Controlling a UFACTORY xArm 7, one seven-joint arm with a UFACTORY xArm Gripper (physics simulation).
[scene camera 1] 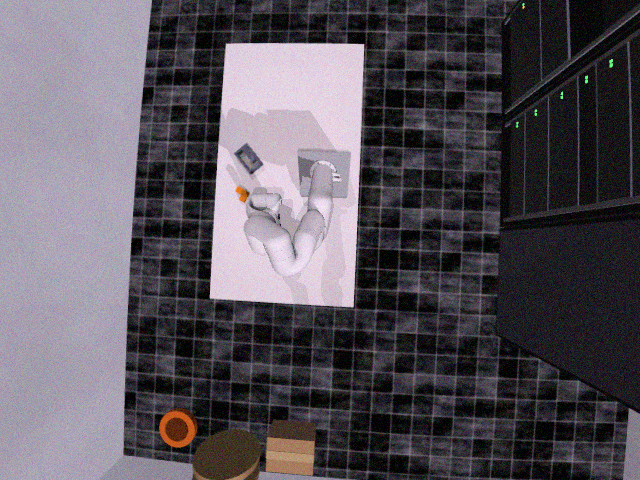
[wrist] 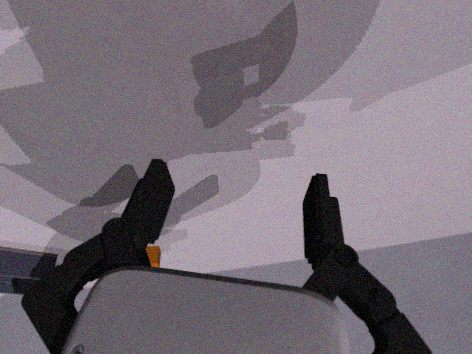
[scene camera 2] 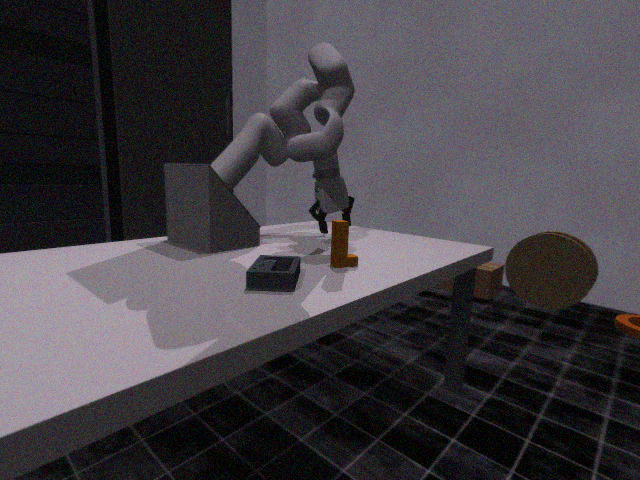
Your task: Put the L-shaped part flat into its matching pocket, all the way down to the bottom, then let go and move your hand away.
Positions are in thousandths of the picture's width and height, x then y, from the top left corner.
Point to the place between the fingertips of the gripper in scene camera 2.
526, 478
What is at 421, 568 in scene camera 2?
A dark pocket block.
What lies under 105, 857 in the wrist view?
The gripper.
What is the gripper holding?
Nothing.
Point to an orange L-shaped part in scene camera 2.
At 532, 539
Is the gripper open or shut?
Open.
